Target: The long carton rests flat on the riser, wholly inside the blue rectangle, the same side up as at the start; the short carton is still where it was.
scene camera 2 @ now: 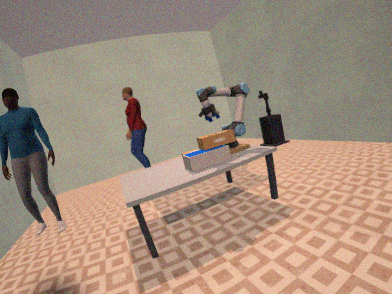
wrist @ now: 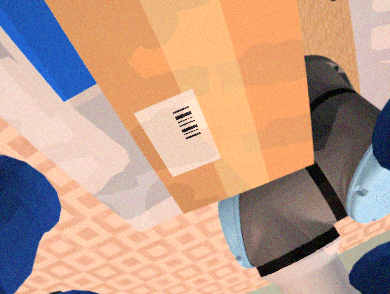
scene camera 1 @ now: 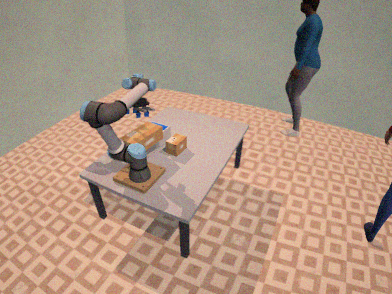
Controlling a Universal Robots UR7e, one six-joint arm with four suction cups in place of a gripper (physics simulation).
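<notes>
Long carton (scene camera 1: 148,134), (wrist: 218,104). Riser (scene camera 2: 200,159), (wrist: 43,50). My suction head (wrist: 37,206) carrying nothing; cup 20 cm from the middle of the carton, above it.
</notes>
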